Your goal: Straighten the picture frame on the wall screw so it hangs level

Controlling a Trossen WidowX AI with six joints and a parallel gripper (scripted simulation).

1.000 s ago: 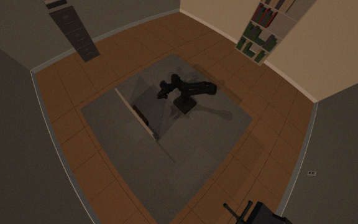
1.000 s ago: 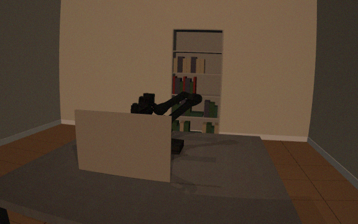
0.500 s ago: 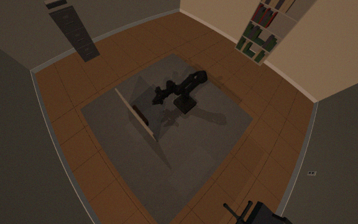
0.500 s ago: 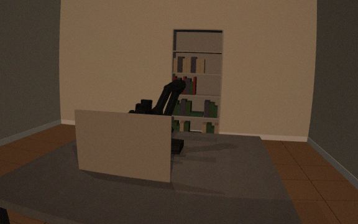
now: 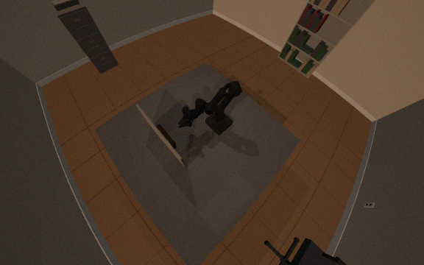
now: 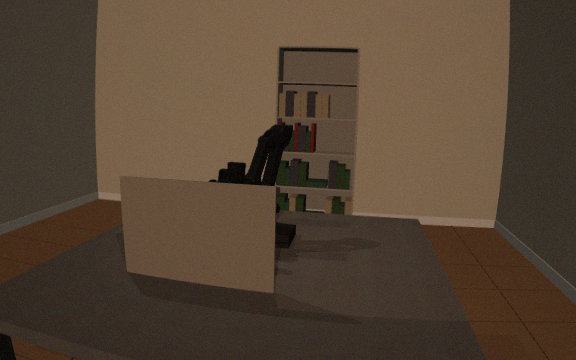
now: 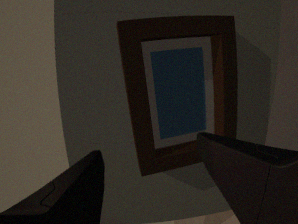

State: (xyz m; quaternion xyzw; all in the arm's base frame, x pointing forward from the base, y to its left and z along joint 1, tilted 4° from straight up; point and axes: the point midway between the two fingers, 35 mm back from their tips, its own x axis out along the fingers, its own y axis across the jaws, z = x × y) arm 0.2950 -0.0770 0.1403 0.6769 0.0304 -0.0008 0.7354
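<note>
The picture frame is 110 mm ahead of my gripper tip and 50 mm below it. From my gripper tip the other things lie so: wall panel (120 mm ahead, 20 mm to the right, 60 mm below).
</note>
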